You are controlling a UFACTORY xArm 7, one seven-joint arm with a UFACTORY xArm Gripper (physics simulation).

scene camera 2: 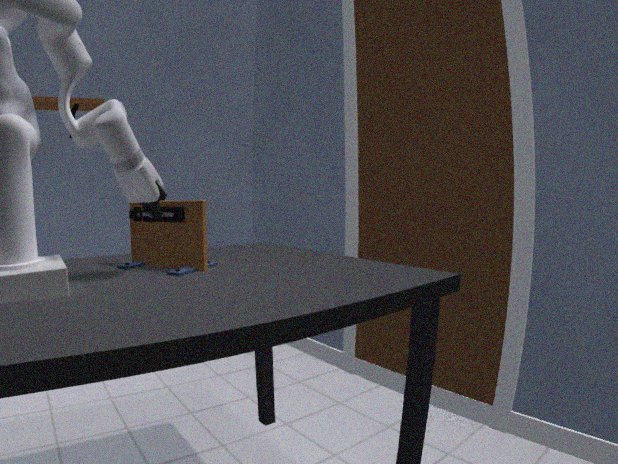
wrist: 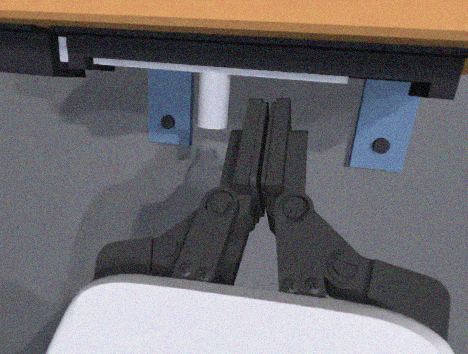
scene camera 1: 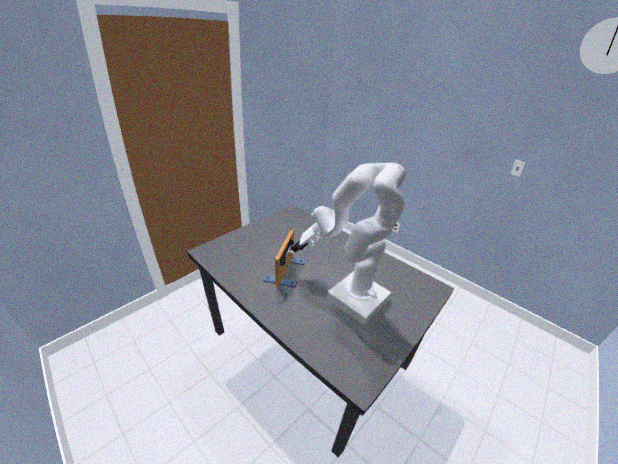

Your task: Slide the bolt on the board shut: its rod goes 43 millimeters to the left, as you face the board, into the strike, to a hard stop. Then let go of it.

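Where they show: gripper, fingertip midpoint: [scene camera 2: 159,216] [wrist: 272,121] [scene camera 1: 293,249]; arm's base, origin of the base link: [scene camera 2: 18,265] [scene camera 1: 360,290].
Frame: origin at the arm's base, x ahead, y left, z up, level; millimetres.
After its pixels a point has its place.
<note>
The orange board [scene camera 1: 282,270] {x 368, y 127, z 9 mm} [scene camera 2: 170,245] {x 407, y 40, z 6 mm} [wrist: 250,12] {x 404, y 57, z 121 mm} stands upright on the table. Its black bolt housing [scene camera 2: 175,215] {x 413, y 19, z 83 mm} [wrist: 280,56] {x 398, y 46, z 96 mm} runs along the upper part of its face. In the wrist view a white knob [wrist: 213,102] {x 371, y 62, z 92 mm} sticks out of the slot, left of the slot's middle. The black strike [wrist: 25,50] {x 351, y 143, z 96 mm} is at the left, and a short pale piece of rod [wrist: 63,49] {x 359, y 131, z 91 mm} shows in the gap beside it. My gripper [scene camera 1: 294,250] {x 375, y 37, z 82 mm} [scene camera 2: 156,212] {x 375, y 37, z 82 mm} [wrist: 272,121] {x 375, y 37, z 82 mm} is shut and empty. Its fingertips are right of the knob, at about knob depth in the view, with a gap between them.
Blue feet [scene camera 1: 280,281] {x 352, y 162, z -31 mm} [scene camera 2: 181,271] {x 386, y -55, z -45 mm} [wrist: 382,125] {x 395, y -36, z -45 mm} carry the board on the dark table [scene camera 1: 320,345] {x -7, y 330, z -53 mm} [scene camera 2: 280,295] {x 432, y -356, z -53 mm}. The white arm base [scene camera 1: 372,305] {x -89, y 46, z -3 mm} [scene camera 2: 35,280] {x 23, y -106, z -16 mm} stands in front of the board's face. A brown door [scene camera 1: 175,125] [scene camera 2: 430,150] is in the wall beyond the table.
</note>
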